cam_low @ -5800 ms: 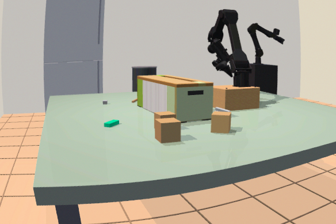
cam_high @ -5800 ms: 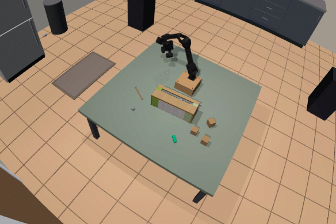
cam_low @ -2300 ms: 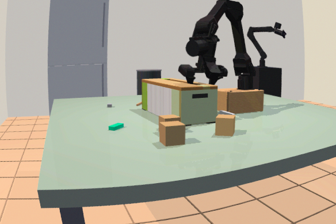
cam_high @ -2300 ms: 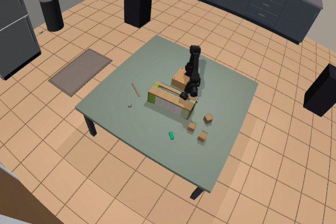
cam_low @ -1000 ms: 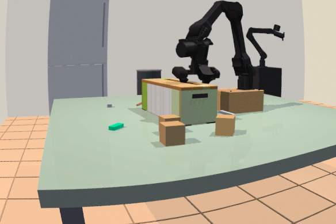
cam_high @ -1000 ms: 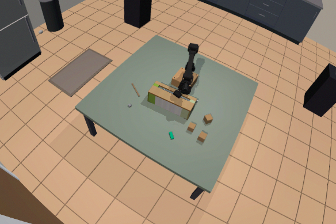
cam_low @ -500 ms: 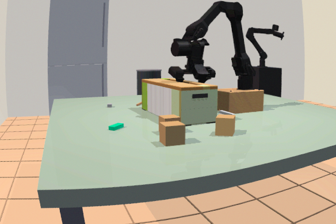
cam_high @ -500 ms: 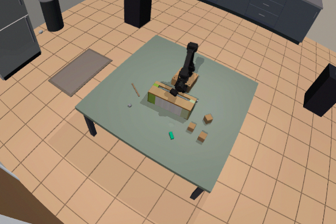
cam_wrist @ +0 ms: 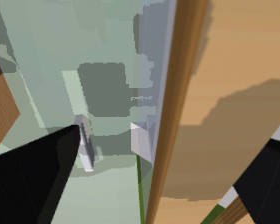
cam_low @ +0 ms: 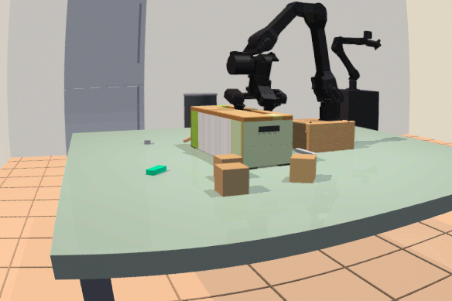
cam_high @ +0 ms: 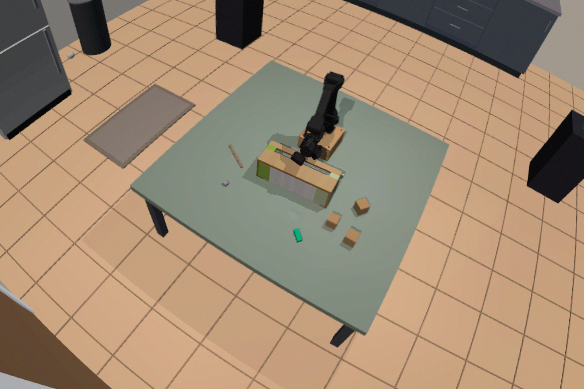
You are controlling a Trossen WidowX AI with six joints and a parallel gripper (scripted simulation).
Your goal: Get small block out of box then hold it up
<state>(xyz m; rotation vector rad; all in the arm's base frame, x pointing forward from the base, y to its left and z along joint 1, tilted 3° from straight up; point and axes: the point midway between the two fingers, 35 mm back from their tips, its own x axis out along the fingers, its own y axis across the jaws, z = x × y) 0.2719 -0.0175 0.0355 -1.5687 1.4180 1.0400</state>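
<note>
The box is 50 mm to the left of my gripper tip, 30 mm ahead of it and 20 mm below it. From my gripper tip the other things lie so: grey cube (290 mm ahead, 230 mm to the right, 80 mm below); then blue block (60 mm ahead, 20 mm to the right); then wooden stick (290 mm to the right, 120 mm ahead, 80 mm below).
</note>
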